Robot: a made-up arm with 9 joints. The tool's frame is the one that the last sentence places.
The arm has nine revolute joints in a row. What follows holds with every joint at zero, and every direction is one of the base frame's. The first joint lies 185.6 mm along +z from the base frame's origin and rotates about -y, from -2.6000 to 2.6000 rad. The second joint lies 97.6 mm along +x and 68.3 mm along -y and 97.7 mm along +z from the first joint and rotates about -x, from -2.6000 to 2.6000 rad. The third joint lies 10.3 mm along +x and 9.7 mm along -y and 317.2 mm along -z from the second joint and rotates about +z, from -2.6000 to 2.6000 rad. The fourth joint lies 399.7 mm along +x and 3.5 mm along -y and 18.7 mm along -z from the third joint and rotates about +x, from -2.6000 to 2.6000 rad. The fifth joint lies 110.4 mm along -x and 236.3 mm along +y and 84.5 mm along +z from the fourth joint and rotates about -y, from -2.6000 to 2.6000 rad. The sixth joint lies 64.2 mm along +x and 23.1 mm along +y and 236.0 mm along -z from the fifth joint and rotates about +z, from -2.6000 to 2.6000 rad. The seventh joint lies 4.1 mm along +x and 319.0 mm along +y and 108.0 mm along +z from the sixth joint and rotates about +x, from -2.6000 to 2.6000 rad. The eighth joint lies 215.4 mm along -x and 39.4 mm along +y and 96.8 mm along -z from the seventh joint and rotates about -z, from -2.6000 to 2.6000 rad. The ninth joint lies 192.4 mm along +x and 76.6 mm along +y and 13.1 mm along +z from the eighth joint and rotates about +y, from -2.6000 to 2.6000 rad. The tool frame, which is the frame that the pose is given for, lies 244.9 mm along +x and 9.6 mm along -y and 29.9 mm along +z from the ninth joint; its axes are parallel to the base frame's.
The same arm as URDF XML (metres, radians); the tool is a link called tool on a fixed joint. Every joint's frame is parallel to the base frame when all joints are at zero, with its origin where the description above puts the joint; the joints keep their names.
<robot name="arm">
  <link name="base_link"/>
  <link name="link1"/>
  <link name="link2"/>
  <link name="link3"/>
  <link name="link4"/>
  <link name="link5"/>
  <link name="link6"/>
  <link name="link7"/>
  <link name="link8"/>
  <link name="link9"/>
  <link name="tool"/>
  <joint name="joint 1" type="revolute">
    <parent link="base_link"/>
    <child link="link1"/>
    <origin xyz="0 0 0.1856" rpy="0 0 0"/>
    <axis xyz="0 -1 0"/>
    <limit lower="-2.6" upper="2.6"/>
  </joint>
  <joint name="joint 2" type="revolute">
    <parent link="link1"/>
    <child link="link2"/>
    <origin xyz="0.0976 -0.0683 0.0977" rpy="0 0 0"/>
    <axis xyz="-1 0 0"/>
    <limit lower="-2.6" upper="2.6"/>
  </joint>
  <joint name="joint 3" type="revolute">
    <parent link="link2"/>
    <child link="link3"/>
    <origin xyz="0.0103 -0.0097 -0.3172" rpy="0 0 0"/>
    <axis xyz="0 0 1"/>
    <limit lower="-2.6" upper="2.6"/>
  </joint>
  <joint name="joint 4" type="revolute">
    <parent link="link3"/>
    <child link="link4"/>
    <origin xyz="0.3997 -0.0035 -0.0187" rpy="0 0 0"/>
    <axis xyz="1 0 0"/>
    <limit lower="-2.6" upper="2.6"/>
  </joint>
  <joint name="joint 5" type="revolute">
    <parent link="link4"/>
    <child link="link5"/>
    <origin xyz="-0.1104 0.2363 0.0845" rpy="0 0 0"/>
    <axis xyz="0 -1 0"/>
    <limit lower="-2.6" upper="2.6"/>
  </joint>
  <joint name="joint 6" type="revolute">
    <parent link="link5"/>
    <child link="link6"/>
    <origin xyz="0.0642 0.0231 -0.236" rpy="0 0 0"/>
    <axis xyz="0 0 1"/>
    <limit lower="-2.6" upper="2.6"/>
  </joint>
  <joint name="joint 7" type="revolute">
    <parent link="link6"/>
    <child link="link7"/>
    <origin xyz="0.0041 0.319 0.108" rpy="0 0 0"/>
    <axis xyz="1 0 0"/>
    <limit lower="-2.6" upper="2.6"/>
  </joint>
  <joint name="joint 8" type="revolute">
    <parent link="link7"/>
    <child link="link8"/>
    <origin xyz="-0.2154 0.0394 -0.0968" rpy="0 0 0"/>
    <axis xyz="0 0 -1"/>
    <limit lower="-2.6" upper="2.6"/>
  </joint>
  <joint name="joint 9" type="revolute">
    <parent link="link8"/>
    <child link="link9"/>
    <origin xyz="0.1924 0.0766 0.0131" rpy="0 0 0"/>
    <axis xyz="0 1 0"/>
    <limit lower="-2.6" upper="2.6"/>
  </joint>
  <joint name="tool_fixed" type="fixed">
    <parent link="link9"/>
    <child link="tool"/>
    <origin xyz="0.2449 -0.0096 0.0299" rpy="0 0 0"/>
  </joint>
</robot>

